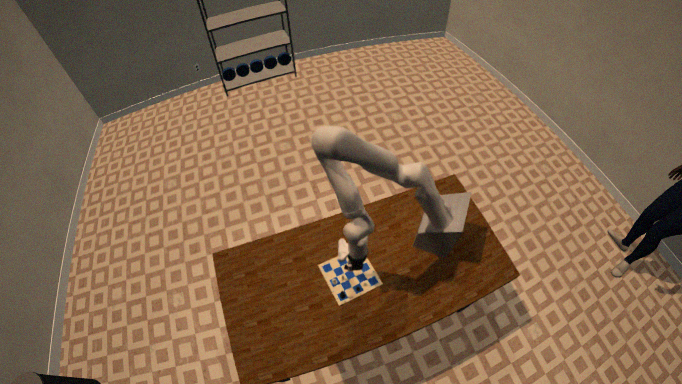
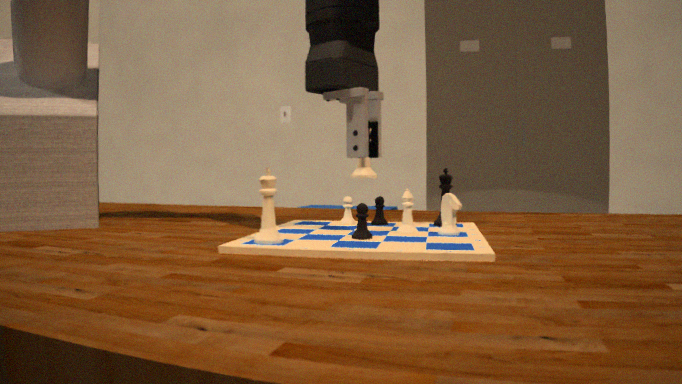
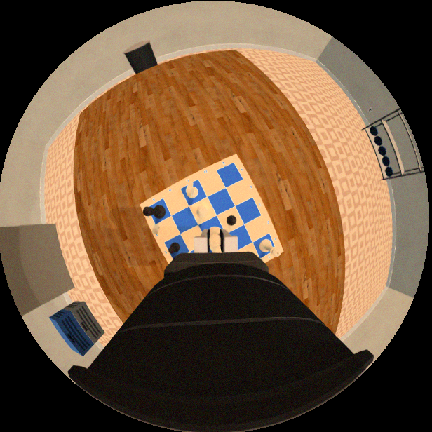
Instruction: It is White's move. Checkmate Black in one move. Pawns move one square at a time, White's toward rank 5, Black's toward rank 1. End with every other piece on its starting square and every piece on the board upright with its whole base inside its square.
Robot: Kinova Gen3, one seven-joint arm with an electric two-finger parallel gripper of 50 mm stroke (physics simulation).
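Places are measured from the arm's base along level axes (x ahead, y left, z up), in millimetres.
Pixels of known places: gripper, between the fingertips: (image 1: 350,268) (image 2: 364,157); arm's base, origin of its link: (image 1: 442,220) (image 2: 52,72).
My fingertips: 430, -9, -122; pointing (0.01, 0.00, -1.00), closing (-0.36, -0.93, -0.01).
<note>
Ahead of a thing's pixels: the offset from my fingertips to its top centre, as dx, dy, dz. Level surfaces: height alone.
My gripper (image 1: 354,267) (image 2: 370,156) (image 3: 214,237) is shut on a white piece @[+0, +0, +33] (image 2: 364,173), held upright above the chessboard @[+4, +3, -74] (image 2: 360,254) (image 3: 212,182); the fingers hide its upper part. The white king @[-65, -81, -10] (image 2: 268,212) (image 3: 266,246) stands on a corner square. The black king @[+72, +85, -10] (image 2: 445,185) (image 3: 159,212) stands on another corner. The white knight @[+82, +11, -34] (image 2: 449,215) (image 3: 191,191) and white bishop @[+41, +8, -30] (image 2: 407,212) (image 3: 201,212) stand close together. One black pawn @[+7, -36, -42] (image 2: 362,222) (image 3: 231,220) is near mid-board, another black pawn @[-2, +82, -42] (image 2: 379,211) (image 3: 174,247) and a white pawn @[-37, +74, -42] (image 2: 347,210) farther back. A faint pale piece (image 3: 156,230) stands beside the black king.
The wooden table @[dz -80] (image 1: 285,320) (image 2: 300,310) carries the board and the arm's pale base block (image 1: 457,212) (image 2: 47,170). A shelf rack (image 1: 252,45) stands at the far wall. A person's legs (image 1: 655,220) show at the right. A dark bin (image 3: 141,57) and a blue box (image 3: 70,332) show beyond the table.
</note>
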